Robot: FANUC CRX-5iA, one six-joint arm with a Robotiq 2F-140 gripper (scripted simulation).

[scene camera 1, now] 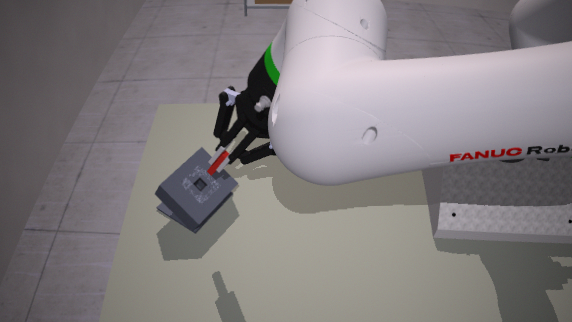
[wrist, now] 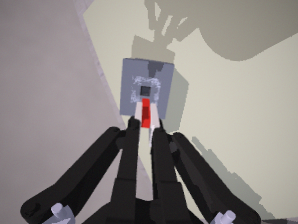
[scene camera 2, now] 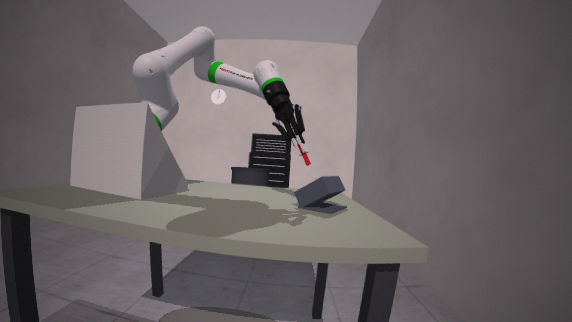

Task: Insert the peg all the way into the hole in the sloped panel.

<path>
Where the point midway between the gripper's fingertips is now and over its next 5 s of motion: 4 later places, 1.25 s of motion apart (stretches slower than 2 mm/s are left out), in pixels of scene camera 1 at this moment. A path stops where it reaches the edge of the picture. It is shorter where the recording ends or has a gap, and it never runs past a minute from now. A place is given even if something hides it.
The gripper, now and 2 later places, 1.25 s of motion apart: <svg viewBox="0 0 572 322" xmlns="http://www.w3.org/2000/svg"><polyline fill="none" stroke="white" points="218,162 208,174 203,180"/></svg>
</path>
